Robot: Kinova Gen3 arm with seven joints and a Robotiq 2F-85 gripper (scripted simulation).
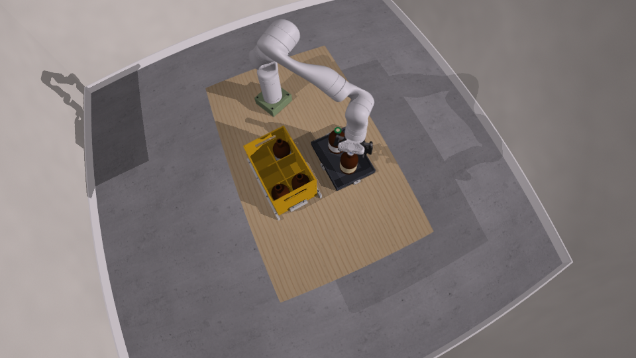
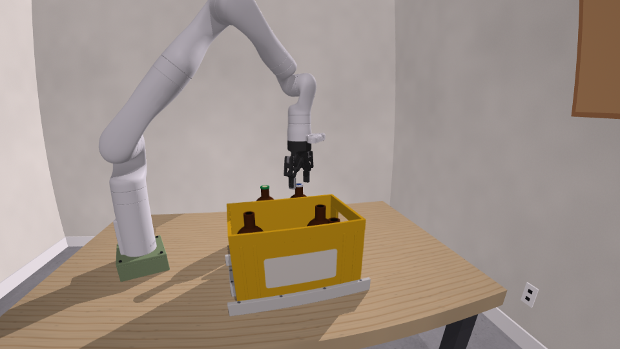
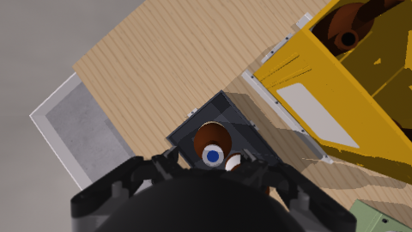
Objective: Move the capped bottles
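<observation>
Now: the blue-capped brown bottle 8 cm below my hand. From my hand the other things lie so: yellow crate (9 cm behind, 28 cm to the right, 8 cm below); then dark tray (5 cm behind, 15 cm below).
</observation>
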